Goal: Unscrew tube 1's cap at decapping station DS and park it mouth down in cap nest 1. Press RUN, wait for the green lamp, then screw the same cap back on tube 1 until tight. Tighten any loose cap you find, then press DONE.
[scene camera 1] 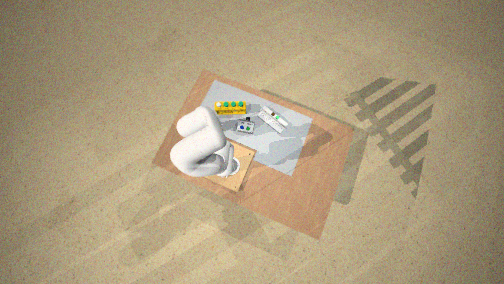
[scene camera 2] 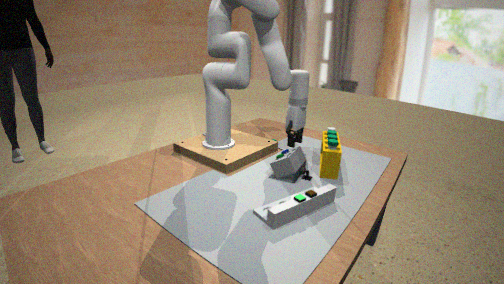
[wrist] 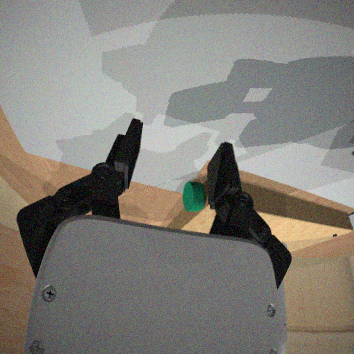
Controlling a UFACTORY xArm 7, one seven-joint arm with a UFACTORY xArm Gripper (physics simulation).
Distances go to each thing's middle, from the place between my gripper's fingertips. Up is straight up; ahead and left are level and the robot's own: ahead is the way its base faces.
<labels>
Now: hand 13 cm short of the grey button box [scene camera 2: 291, 166], 21 cm to the left of it and 2 cm below it.
</labels>
